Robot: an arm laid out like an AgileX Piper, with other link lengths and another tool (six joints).
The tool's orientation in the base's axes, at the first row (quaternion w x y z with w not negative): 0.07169 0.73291 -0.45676 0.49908
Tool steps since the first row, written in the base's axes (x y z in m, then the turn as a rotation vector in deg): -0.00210 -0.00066 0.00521 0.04 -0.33 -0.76; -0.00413 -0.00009 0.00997 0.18 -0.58 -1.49; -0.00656 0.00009 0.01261 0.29 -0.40 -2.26; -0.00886 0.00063 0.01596 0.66 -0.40 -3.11; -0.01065 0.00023 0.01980 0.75 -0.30 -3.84
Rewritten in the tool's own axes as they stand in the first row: 0.00437 0.00011 -0.00359 -0.41 0.43 0.59; 0.00765 -0.00039 -0.00760 -0.83 0.72 1.18; 0.00944 0.00039 -0.01062 -1.54 0.81 1.53; 0.01159 0.00061 -0.01410 -2.18 0.83 2.19; 0.01474 0.00081 -0.01696 -2.82 0.96 2.56
